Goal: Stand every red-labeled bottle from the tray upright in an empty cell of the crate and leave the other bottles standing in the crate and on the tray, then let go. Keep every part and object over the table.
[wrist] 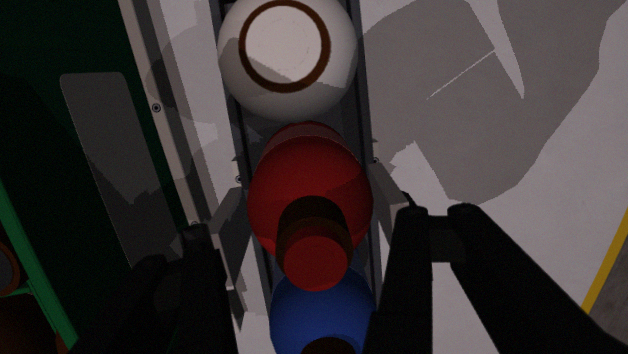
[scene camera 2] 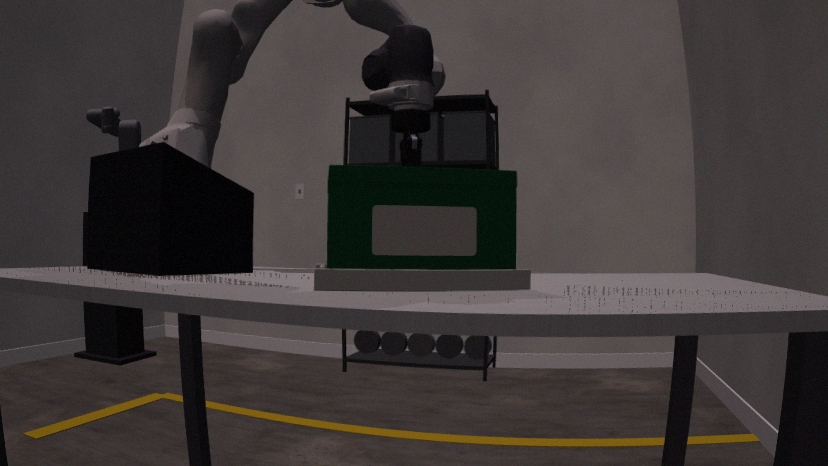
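Note:
A red bottle (wrist: 310,170) with a red cap stands in a narrow dark grey tray (wrist: 364,100), between a white bottle (wrist: 283,42) and a blue bottle (wrist: 322,305). My gripper (scene camera 2: 410,155) (wrist: 308,197) is shut on the red bottle, with one pad against each side of it. The bottle's base still appears within the tray. The green crate (scene camera 2: 421,191) (wrist: 30,130) stands left of the tray in the wrist view, where parts of brown bottles show in its cells at the lower left edge. In the scene view the crate hides the tray and bottles.
A low grey rail (scene camera 2: 421,280) (wrist: 142,60) with screws runs along the crate's foot. A big black box (scene camera 2: 202,231) stands on the table (scene camera 2: 579,324) left of the crate in the scene view. A dark shelf rack (scene camera 2: 346,133) stands behind the table.

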